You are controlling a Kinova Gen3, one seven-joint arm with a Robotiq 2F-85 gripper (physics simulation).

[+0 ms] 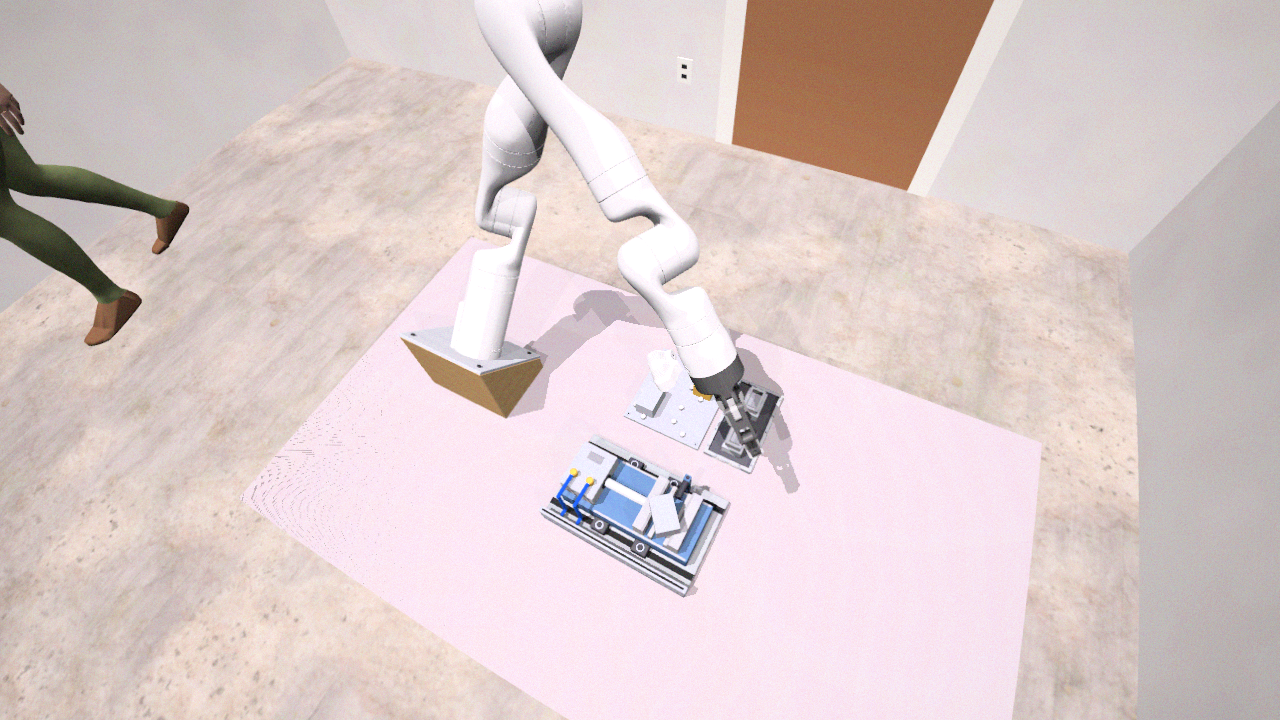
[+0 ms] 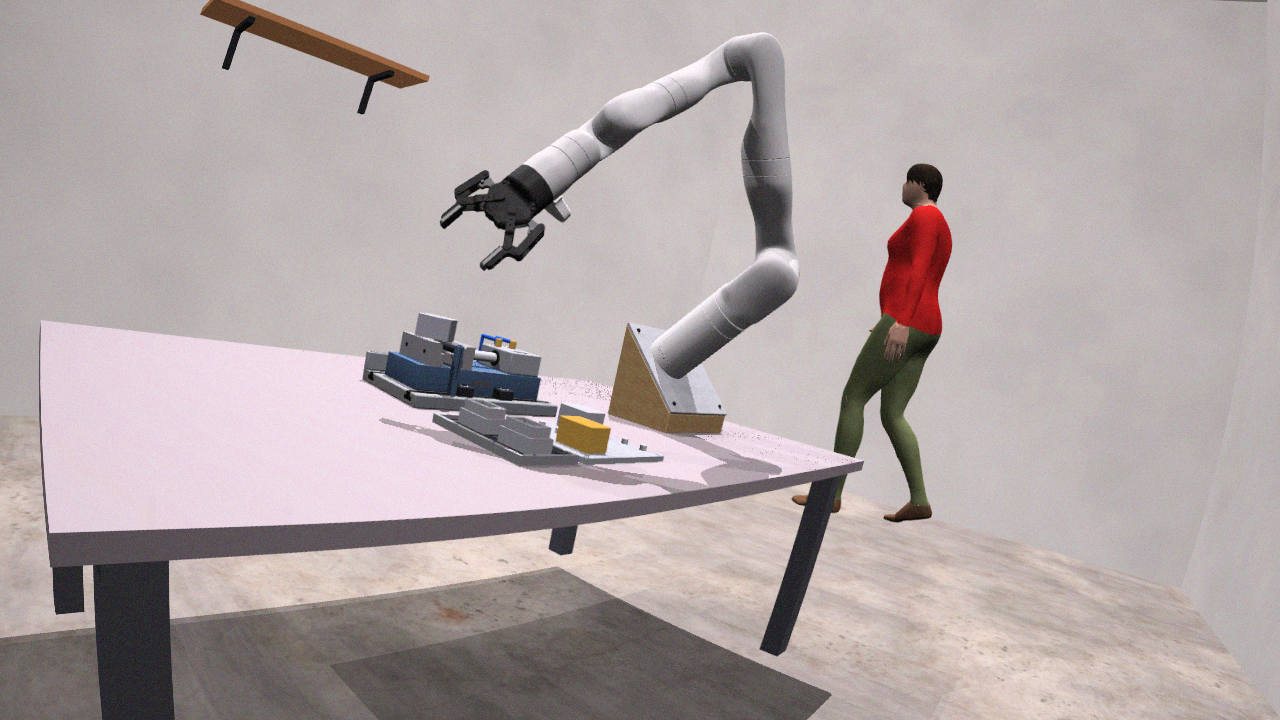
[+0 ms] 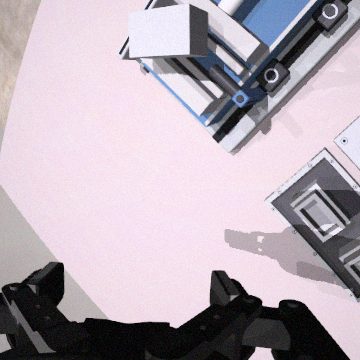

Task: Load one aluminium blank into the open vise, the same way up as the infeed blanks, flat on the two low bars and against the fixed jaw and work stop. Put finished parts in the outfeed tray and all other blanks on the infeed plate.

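Observation:
A plain grey-white blank sits askew high over the jaws of the blue vise; what is under it is hidden. Another grey blank stands on the white infeed plate. The dark outfeed tray holds two finished parts, a nearer one and a farther one. My gripper is open and empty, high above the table.
An orange block stands on the infeed plate beside the outfeed tray. Blue handles with yellow knobs rise at the vise's far end. The arm's wedge base is on the table. A person is beyond the table.

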